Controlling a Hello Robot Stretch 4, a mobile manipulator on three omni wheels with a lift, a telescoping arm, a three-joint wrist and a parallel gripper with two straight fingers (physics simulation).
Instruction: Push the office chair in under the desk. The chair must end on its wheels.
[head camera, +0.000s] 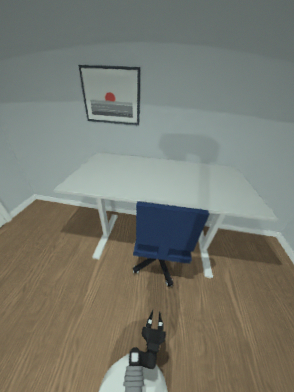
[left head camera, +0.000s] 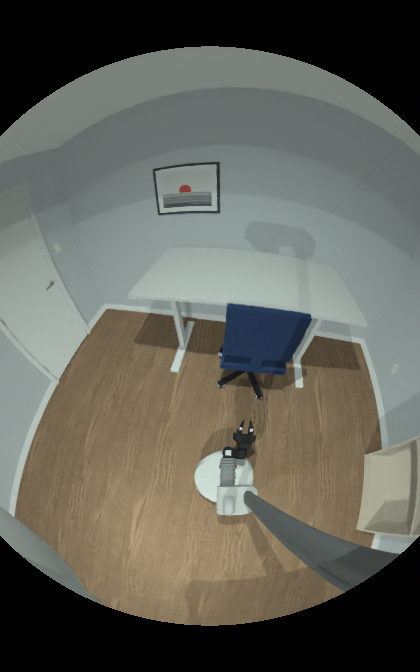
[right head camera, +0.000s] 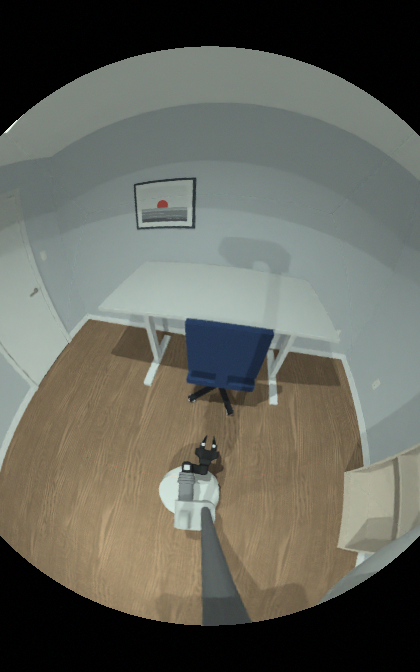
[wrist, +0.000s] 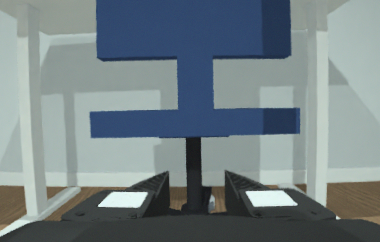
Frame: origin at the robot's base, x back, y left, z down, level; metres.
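Seen in the pictures: gripper, between the fingertips: (head camera: 156, 310) (wrist: 197, 187).
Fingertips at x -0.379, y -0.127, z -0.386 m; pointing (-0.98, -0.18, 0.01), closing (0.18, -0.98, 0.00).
Pixels of each thing's middle, then the offset from my fingertips to it. "spot": a spot on its surface instead. Level surfaces: height alone.
- white desk, height of its surface: dz -0.536 m
- desk's left leg, a spot on its surface: (wrist: 31, 115) spot: dz -0.044, dx -0.878, dy +0.543 m
- right leg, a spot on its surface: (wrist: 317, 115) spot: dz -0.021, dx -0.702, dy -0.640 m
The blue office chair (head camera: 170, 228) (left head camera: 265, 337) (right head camera: 228, 352) (wrist: 195, 122) stands upright on its black wheeled base, its back towards me. It is at the front edge of the white desk (head camera: 150, 181) (left head camera: 240, 280) (right head camera: 215, 295), between the desk's two legs. The backrest rises in front of the desk's edge, and its upper part hides some of that edge; how far the seat reaches under the top is hidden. My gripper (head camera: 156, 316) (left head camera: 246, 425) (right head camera: 209, 441) (wrist: 197, 187) is open and empty. It is a short way in front of the chair, apart from it, pointing at its base.
The desk's left leg (head camera: 103, 216) (left head camera: 178, 320) (wrist: 31, 115) and right leg (head camera: 213, 231) (wrist: 317, 115) stand either side of the chair. An open beige shelf unit (left head camera: 363, 492) (right head camera: 343, 510) is at the right. A door (left head camera: 30, 280) is at the far left. A framed picture hangs above the desk.
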